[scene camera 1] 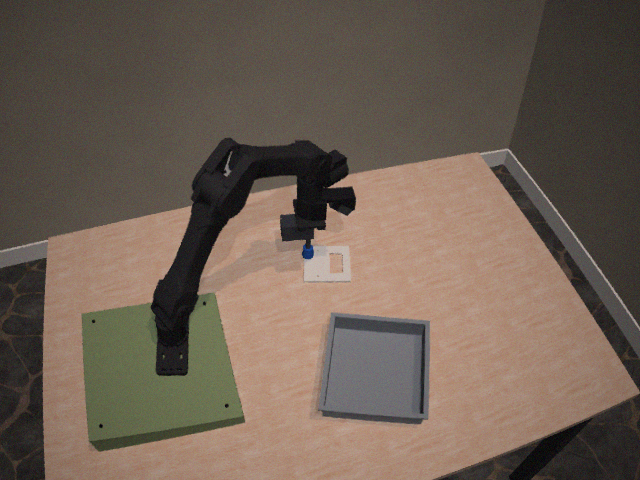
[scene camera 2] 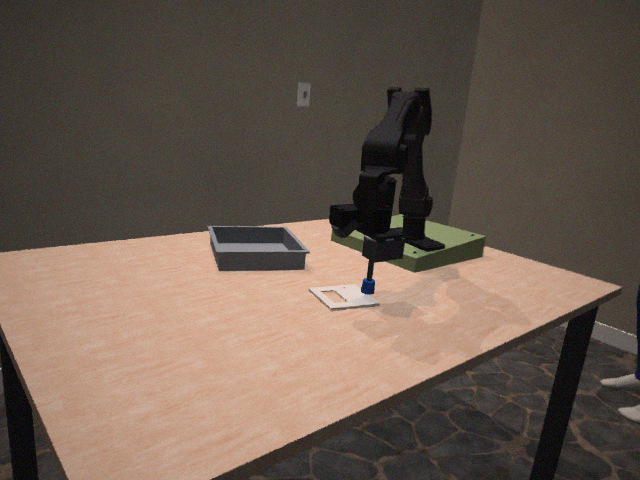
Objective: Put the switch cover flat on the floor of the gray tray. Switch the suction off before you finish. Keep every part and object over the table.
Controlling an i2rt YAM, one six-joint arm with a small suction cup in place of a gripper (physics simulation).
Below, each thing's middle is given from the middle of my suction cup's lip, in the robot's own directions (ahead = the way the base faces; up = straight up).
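Gray tray point(scene camera 1: 376, 368): 11 cm ahead of my suction cup, 35 cm to the right of it. Switch cover point(scene camera 1: 319, 265): my suction cup is 2 cm above it, 2 cm to the left of it and 5 cm short of it.
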